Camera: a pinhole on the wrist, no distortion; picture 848 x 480 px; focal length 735.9 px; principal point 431.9 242.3 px. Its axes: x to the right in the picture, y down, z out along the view. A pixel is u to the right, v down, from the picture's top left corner.
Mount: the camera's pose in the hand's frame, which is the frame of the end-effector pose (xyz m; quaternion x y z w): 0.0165 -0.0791 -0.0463 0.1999 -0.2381 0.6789 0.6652
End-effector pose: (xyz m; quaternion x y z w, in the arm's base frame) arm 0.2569 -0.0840 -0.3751 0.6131 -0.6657 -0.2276 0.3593
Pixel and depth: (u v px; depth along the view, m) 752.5 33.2 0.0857
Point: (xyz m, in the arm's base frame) 0.2871 -0.1396 -0.4714
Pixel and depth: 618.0 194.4 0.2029
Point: 0.2473 -0.1454 -0.5829
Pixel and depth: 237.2 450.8 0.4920
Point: 0.3636 -0.0516 -0.9257
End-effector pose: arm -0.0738 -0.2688 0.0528 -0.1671 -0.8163 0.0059 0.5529
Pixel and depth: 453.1 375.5 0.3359
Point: -0.3309 -0.5000 -0.0368
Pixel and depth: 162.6 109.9 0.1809
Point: -0.2084 -0.4715 0.1138
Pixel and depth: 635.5 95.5 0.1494
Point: -0.2127 -0.3668 0.0741
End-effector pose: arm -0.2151 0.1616 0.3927 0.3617 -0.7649 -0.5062 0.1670
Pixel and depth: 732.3 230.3 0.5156
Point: -0.4363 0.4406 -0.0104
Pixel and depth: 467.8 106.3 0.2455
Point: -0.2675 0.1824 0.1259
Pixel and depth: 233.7 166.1 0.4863
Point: -0.2366 0.1972 -0.1521
